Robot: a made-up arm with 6 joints.
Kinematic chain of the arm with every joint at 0, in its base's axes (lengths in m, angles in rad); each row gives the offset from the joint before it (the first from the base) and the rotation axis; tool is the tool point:
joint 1: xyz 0 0 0.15 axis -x
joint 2: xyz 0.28 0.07 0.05 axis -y
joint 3: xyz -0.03 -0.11 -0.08 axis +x
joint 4: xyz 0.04 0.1 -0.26 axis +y
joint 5: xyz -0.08 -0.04 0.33 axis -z
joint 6: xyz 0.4 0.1 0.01 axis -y
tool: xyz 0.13 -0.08 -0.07
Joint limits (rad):
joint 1: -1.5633..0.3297
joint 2: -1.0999..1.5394
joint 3: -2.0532..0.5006
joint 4: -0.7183..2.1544
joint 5: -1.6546..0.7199
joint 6: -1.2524..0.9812
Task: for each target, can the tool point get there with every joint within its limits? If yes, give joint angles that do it. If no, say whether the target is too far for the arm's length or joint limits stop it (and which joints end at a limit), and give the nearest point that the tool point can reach.
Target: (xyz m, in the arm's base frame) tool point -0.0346 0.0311 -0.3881
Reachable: yes | joints -0.4816 -0.8681 -1.4650 1.6946 -1.4540 -0.8831
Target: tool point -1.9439 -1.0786 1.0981
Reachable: no: too far | nearest point -0.3955 -0.3220 0.3678 | short by 1.872 m
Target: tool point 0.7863 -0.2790 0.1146
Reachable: yes | joints -0.8976 0.3016 -0.8888 0.3521 0.4408 0.5301
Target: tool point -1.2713 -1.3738 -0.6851
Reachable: no: too far | nearest point -0.3740 -0.5796 -0.2023 | short by 1.292 m
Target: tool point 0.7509 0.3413 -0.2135
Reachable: yes | joints -0.6634 0.0297 -0.7035 0.7839 -0.5947 0.0567
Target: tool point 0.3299 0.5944 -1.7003
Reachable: no: too far | nearest point 0.3048 0.2833 -0.7319 | short by 1.017 m
